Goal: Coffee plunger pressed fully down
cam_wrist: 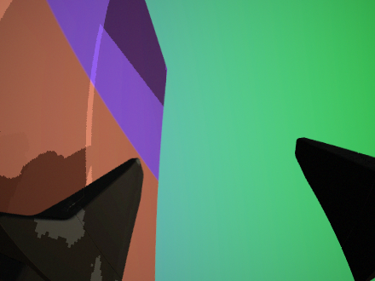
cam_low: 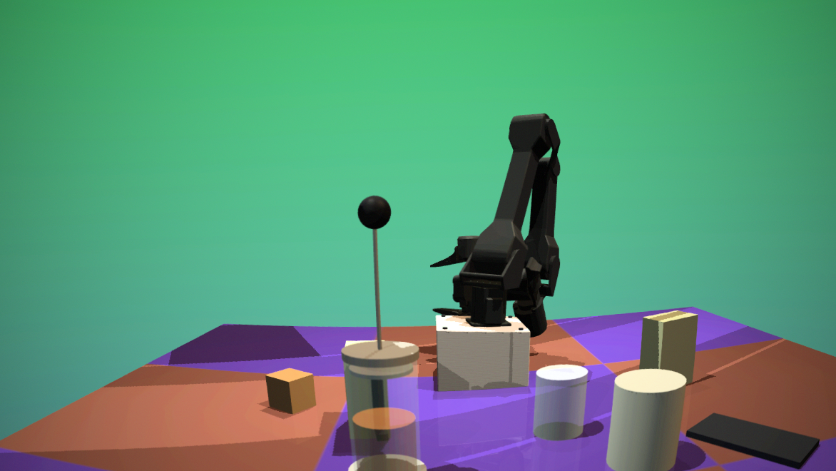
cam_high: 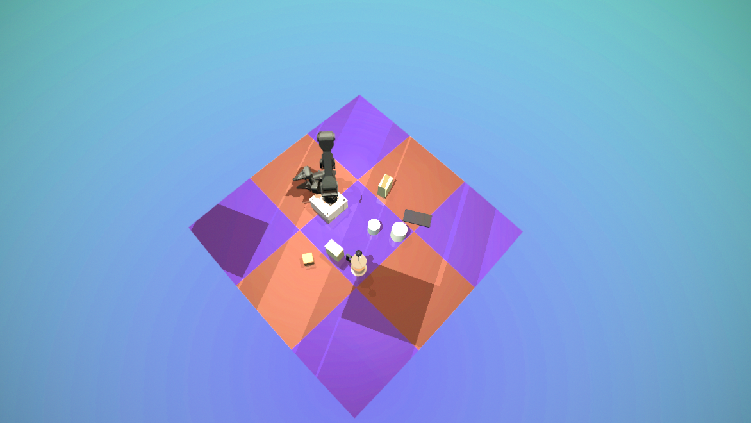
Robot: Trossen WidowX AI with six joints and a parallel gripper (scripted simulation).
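The coffee press is 51 cm ahead of my gripper tip and 12 cm to the right of it. The rest, counted from my gripper tip: black slab (60 cm ahead, 30 cm to the left, 13 cm below); orange cube (30 cm ahead, 24 cm to the right, 11 cm below).
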